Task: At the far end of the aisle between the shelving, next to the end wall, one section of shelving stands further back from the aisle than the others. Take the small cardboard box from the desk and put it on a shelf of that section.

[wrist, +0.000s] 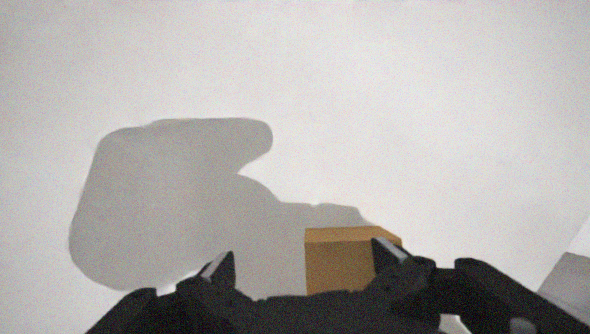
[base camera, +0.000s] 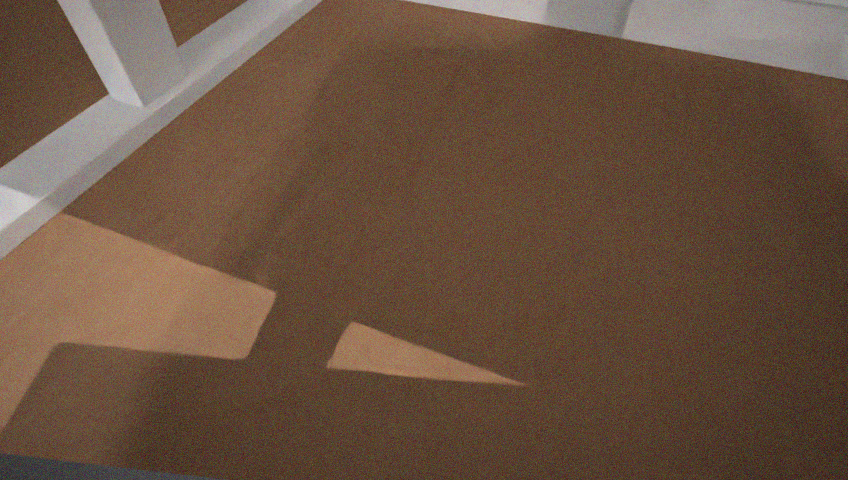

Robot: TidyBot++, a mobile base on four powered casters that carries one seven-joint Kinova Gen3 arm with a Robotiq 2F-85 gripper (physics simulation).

Scene:
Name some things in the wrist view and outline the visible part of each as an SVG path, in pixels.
My gripper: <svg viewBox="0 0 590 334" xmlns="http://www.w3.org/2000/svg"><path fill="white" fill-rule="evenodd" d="M590 326L484 261L475 258L459 258L454 260L454 268L436 267L434 260L423 256L413 256L401 246L392 244L384 237L377 237L371 239L374 270L377 276L362 291L354 290L350 293L348 289L335 290L310 296L267 297L266 300L258 299L254 301L235 288L233 251L220 252L213 261L204 265L195 277L189 277L175 285L175 292L157 296L157 289L148 287L140 288L127 294L85 334L447 334L438 329L441 322L441 314L459 316L460 321L471 334L590 334Z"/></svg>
A small cardboard box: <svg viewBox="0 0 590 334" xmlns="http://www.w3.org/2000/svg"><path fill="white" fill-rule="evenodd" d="M402 239L381 226L306 228L304 249L307 296L335 290L348 289L350 293L354 290L362 291L377 276L374 270L371 239L384 237L392 244L403 248Z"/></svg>

